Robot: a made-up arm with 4 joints.
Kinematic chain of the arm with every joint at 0, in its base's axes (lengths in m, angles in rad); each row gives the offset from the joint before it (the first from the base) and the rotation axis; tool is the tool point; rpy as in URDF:
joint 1: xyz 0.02 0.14 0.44 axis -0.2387 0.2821 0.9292
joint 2: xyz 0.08 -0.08 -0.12 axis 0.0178 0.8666 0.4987
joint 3: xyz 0 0.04 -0.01 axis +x
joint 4: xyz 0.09 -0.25 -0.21 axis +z
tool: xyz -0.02 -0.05 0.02 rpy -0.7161 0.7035 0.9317
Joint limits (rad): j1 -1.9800..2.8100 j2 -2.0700..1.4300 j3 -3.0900..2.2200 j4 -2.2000..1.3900
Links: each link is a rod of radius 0.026 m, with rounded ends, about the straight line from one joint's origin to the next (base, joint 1, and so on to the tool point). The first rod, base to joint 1, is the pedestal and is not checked.
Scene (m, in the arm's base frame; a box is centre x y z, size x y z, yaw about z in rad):
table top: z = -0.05
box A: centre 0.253 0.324 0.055 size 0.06 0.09 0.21 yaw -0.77
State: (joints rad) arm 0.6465 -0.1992 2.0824 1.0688
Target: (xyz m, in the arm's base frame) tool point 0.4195 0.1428 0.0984
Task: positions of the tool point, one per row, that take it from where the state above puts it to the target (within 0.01 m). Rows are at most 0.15 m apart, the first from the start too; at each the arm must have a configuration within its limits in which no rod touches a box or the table.
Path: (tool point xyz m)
1: 0.1300 0.4629 0.1352
2: 0.1961 0.4755 0.1845
3: 0.2510 0.4755 0.2465
4: 0.2912 0.4636 0.3169
5: 0.3142 0.4409 0.3911
6: 0.3189 0.4095 0.4643
7: 0.4029 0.3652 0.3765
8: 0.4484 0.2996 0.2768
9: 0.4523 0.2221 0.1799
10: 0.4195 0.1428 0.0984

